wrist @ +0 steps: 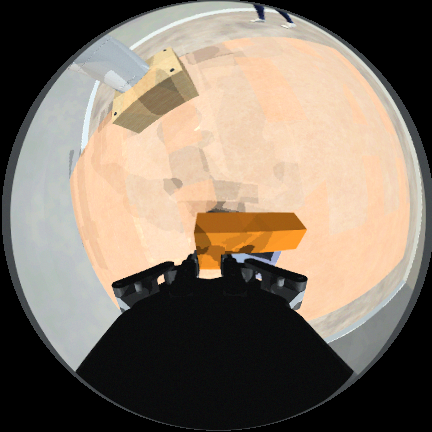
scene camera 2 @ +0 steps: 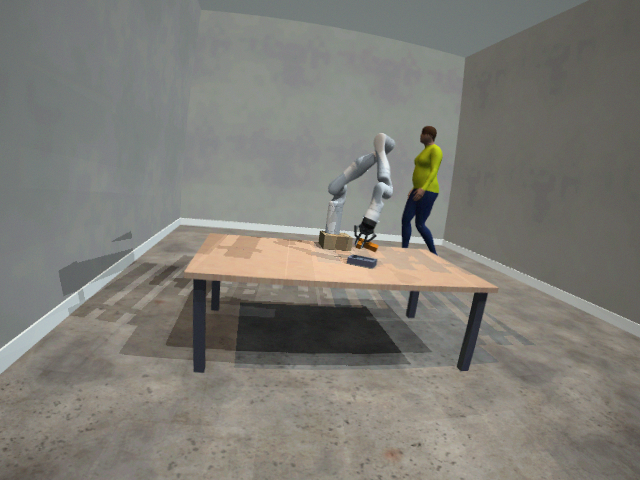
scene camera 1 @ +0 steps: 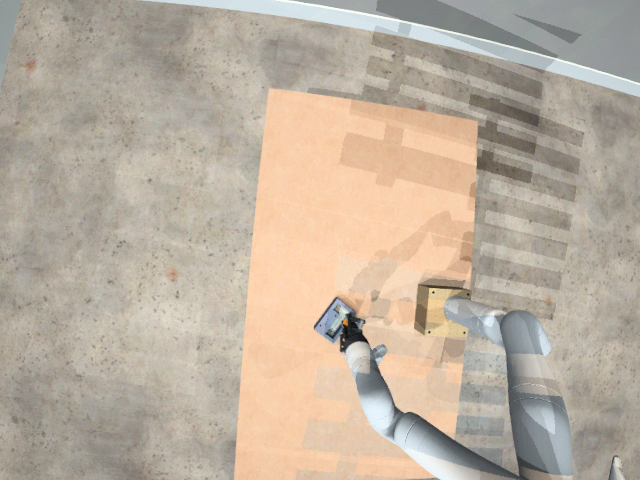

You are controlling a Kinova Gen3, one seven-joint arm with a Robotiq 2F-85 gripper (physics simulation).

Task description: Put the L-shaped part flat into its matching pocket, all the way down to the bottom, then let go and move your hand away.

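Where they show: gripper, fingertip midpoint: (wrist: 209,255) (scene camera 2: 357,247) (scene camera 1: 345,318); arm's base at its link origin: (wrist: 133,77) (scene camera 2: 332,233) (scene camera 1: 454,308).
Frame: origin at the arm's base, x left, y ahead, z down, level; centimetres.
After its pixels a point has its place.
The orange L-shaped part (scene camera 1: 345,322) {y 41.1, x 6.5, z -2.4 cm} (scene camera 2: 371,247) {y 40.8, x 13.2, z -0.8 cm} (wrist: 250,235) {y 38.2, x 11.7, z -3.5 cm} is held in my gripper (scene camera 1: 349,327) {y 40.8, x 5.7, z -0.3 cm} (scene camera 2: 364,240) {y 40.8, x 5.7, z -0.3 cm} (wrist: 209,255) {y 40.8, x 5.7, z -0.3 cm}, which is shut on one arm of the L. The part's long arm reaches to the right in the wrist view. The blue-grey block (scene camera 1: 324,321) {y 47.2, x 8.7, z 4.7 cm} (scene camera 2: 361,262) {y 47.4, x 6.6, z 6.1 cm} (wrist: 276,258) {y 46.4, x 14.2, z 4.8 cm} with the pocket lies on the table. In scene camera 1 the gripper and part overlap the block's right side, and the pocket's pale floor shows beside them. In scene camera 2 the part is above the table, apart from the block. The part hides most of the block in the wrist view.
The wooden base block (scene camera 1: 434,312) {y 8.1, x 1.9, z -0.2 cm} (scene camera 2: 336,241) {y 11.0, x 0.8, z 3.1 cm} (wrist: 160,100) {y 11.0, x 3.7, z 4.1 cm} under the arm stands on the table (scene camera 1: 299,206) {y 60.0, x -32.4, z 8.4 cm} (scene camera 2: 289,263) {y 50.1, x -30.6, z 8.4 cm} (wrist: 320,150) {y 31.1, x 28.6, z 8.4 cm}, to the right of the pocket block in scene camera 1. A person (scene camera 2: 427,167) in a yellow-green top stands behind the table.
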